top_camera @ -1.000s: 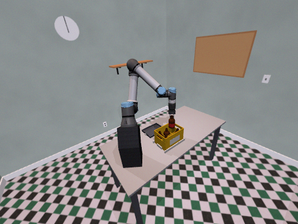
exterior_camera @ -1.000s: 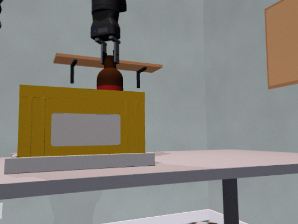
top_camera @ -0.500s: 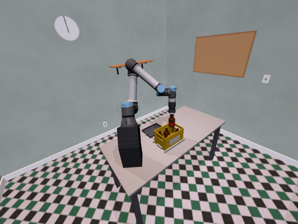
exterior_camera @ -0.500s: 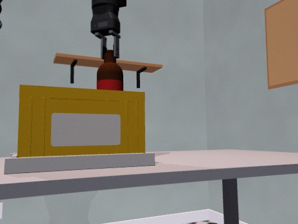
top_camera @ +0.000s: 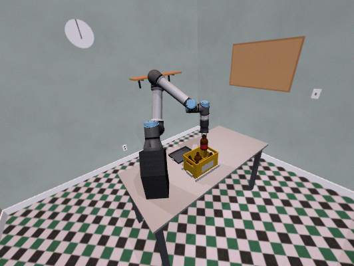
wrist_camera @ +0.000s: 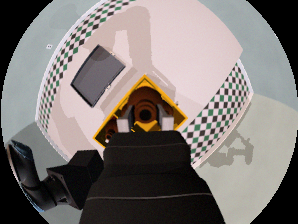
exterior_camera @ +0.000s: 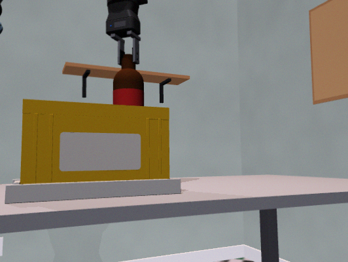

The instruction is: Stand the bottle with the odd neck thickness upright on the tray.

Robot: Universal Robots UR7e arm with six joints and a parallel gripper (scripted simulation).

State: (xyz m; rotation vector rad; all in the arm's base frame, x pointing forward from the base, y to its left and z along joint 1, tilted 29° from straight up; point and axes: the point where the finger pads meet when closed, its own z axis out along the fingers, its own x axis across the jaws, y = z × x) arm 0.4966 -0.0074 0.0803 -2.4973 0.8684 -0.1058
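Right now my hand is 70 mm above the brown bottle. The rest, counted from my hand: dark tray: 130 mm behind, 220 mm to the left, 310 mm below; then crate: 80 mm behind, 60 mm to the right, 230 mm below.
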